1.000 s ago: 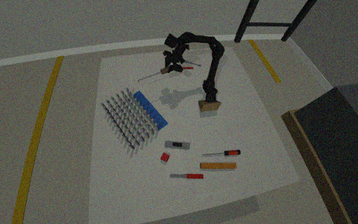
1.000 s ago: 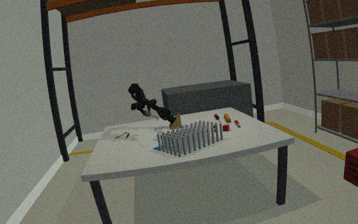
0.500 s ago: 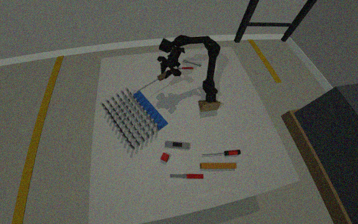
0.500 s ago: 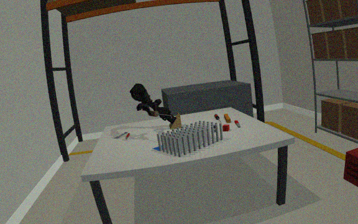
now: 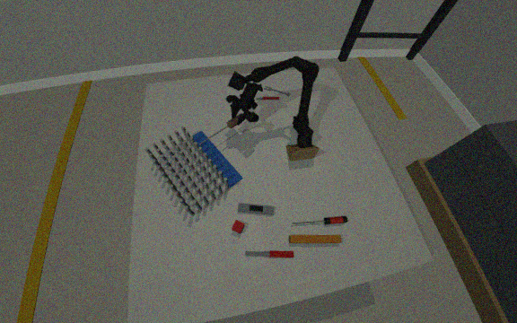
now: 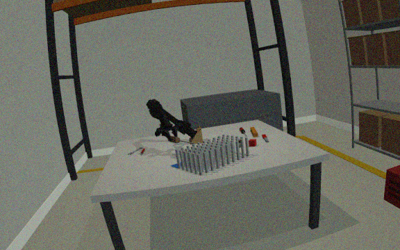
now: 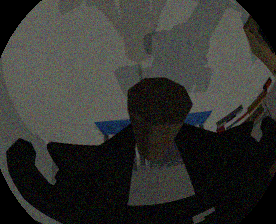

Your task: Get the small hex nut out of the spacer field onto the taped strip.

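My gripper tip is 13 cm short of the blue taped strip, 12 cm to the right of it and 10 cm above it. Also, from my gripper tip: brown-handled pick 9 cm ahead, 5 cm to the left; red cube 49 cm to the left, 8 cm below, 7 cm ahead; grey block 42 cm to the left, 9 cm below, 2 cm behind.
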